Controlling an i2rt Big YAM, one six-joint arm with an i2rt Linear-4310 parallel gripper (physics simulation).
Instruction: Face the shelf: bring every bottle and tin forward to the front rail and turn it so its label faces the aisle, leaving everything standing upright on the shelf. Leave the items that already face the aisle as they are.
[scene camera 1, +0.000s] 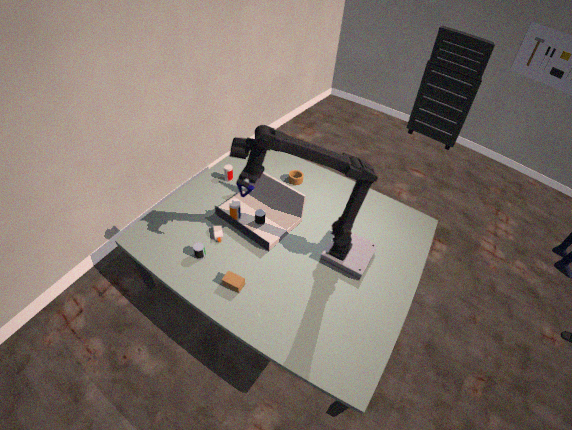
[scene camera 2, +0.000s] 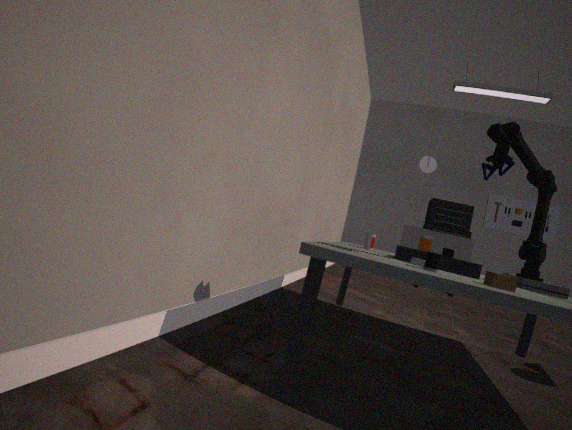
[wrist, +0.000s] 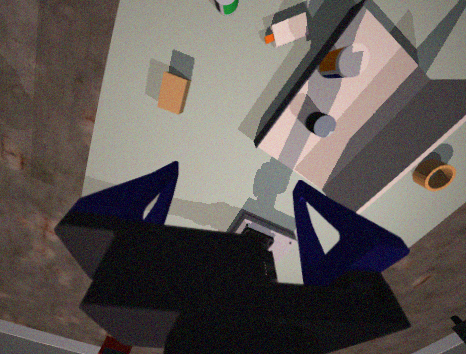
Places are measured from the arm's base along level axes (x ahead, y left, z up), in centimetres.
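Pixels of known places: gripper, fingertip midpoint: (scene camera 1: 246, 189) (scene camera 2: 492, 177) (wrist: 238, 177); arm's base at its link origin: (scene camera 1: 340, 249) (scene camera 2: 528, 279).
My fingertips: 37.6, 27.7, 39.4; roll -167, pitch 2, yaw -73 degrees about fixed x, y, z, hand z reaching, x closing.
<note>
For each thing: its top centre in the pictures, then the offset to it from my fingertips, as dx, dy, dz. Level surfaces: height alone.
- pale floor at its surface level: dz -41.0
- dark front rail at its top centre: (wrist: 304, 82) (scene camera 2: 438, 254) (scene camera 1: 240, 223) +13.8, -11.6, -38.1
- orange-and-white bottle at its top centre: (wrist: 354, 60) (scene camera 1: 234, 202) (scene camera 2: 427, 235) +20.5, -15.6, -30.1
- short black tin at its top centre: (wrist: 325, 126) (scene camera 1: 260, 212) (scene camera 2: 448, 249) +7.6, -20.8, -34.0
- white item with an orange end, top centre: (wrist: 286, 31) (scene camera 2: 423, 260) (scene camera 1: 218, 232) +21.6, -2.1, -42.0
- tin with green, top centre: (scene camera 1: 198, 246) +20.7, +13.7, -37.8
- orange block at its top centre: (wrist: 171, 93) (scene camera 2: 501, 274) (scene camera 1: 233, 278) -4.1, +17.1, -39.8
- red-and-white can at its top centre: (scene camera 1: 228, 167) +48.7, -43.1, -35.2
- orange ring at its top centre: (wrist: 440, 178) (scene camera 1: 296, 174) +12.8, -67.9, -39.8
The shelf has a pale floor (scene camera 1: 288, 217) (wrist: 382, 50), a grey back panel (scene camera 1: 282, 197) (wrist: 395, 122) and a dark front rail (scene camera 1: 242, 228) (scene camera 2: 462, 266) (wrist: 309, 75). An orange-and-white bottle (scene camera 1: 234, 210) (scene camera 2: 425, 244) (wrist: 340, 62) with a pale top stands upright close behind the rail, its orange side towards it; a strip of dark blue shows on its side. A short black tin (scene camera 1: 260, 217) (scene camera 2: 448, 253) (wrist: 320, 124) with a grey lid stands upright, set back from the rail; no label can be made out. My gripper (scene camera 1: 245, 191) (scene camera 2: 494, 176) (wrist: 238, 177) is open and empty, high above the shelf.
In front of the shelf are a white item with an orange end (scene camera 1: 218, 232) (wrist: 290, 30), a tin with green (scene camera 1: 199, 250) (wrist: 228, 6) and an orange block (scene camera 1: 233, 281) (wrist: 173, 93). A red-and-white can (scene camera 1: 228, 173) and an orange ring (scene camera 1: 296, 180) stand beyond it.
</note>
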